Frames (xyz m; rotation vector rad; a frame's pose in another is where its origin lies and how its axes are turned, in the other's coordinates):
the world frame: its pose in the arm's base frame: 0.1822 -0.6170 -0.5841 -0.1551 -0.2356 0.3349
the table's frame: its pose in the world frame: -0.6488 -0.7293 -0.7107 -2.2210 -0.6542 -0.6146
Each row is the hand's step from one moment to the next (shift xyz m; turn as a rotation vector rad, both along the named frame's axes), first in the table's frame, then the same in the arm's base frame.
Working: the table's frame: its pose in the arm's base frame: -0.0094 -1.5986 -1.2606 -2.1260 -1.2019 -0.6745

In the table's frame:
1: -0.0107 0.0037 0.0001 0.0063 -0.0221 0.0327
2: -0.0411 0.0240 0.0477 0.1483 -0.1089 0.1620
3: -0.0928 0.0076 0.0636 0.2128 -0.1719 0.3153
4: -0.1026 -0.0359 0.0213 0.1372 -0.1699 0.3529
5: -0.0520 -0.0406 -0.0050 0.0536 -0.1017 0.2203
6: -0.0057 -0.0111 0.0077 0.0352 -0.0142 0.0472
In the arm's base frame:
1: -0.0017 -0.0076 -0.0082 -0.0120 0.0359 -0.0128
2: 0.0086 0.0004 -0.0668 -0.0051 0.2446 0.0156
3: -0.0275 -0.0112 -0.1088 -0.0098 0.4162 -0.0311
4: -0.0759 -0.0289 -0.0753 -0.0378 0.3987 -0.1088
5: -0.0603 -0.0166 -0.0217 -0.0345 0.2287 -0.0907
6: -0.0113 0.0068 -0.0064 0.0102 0.0595 -0.0053

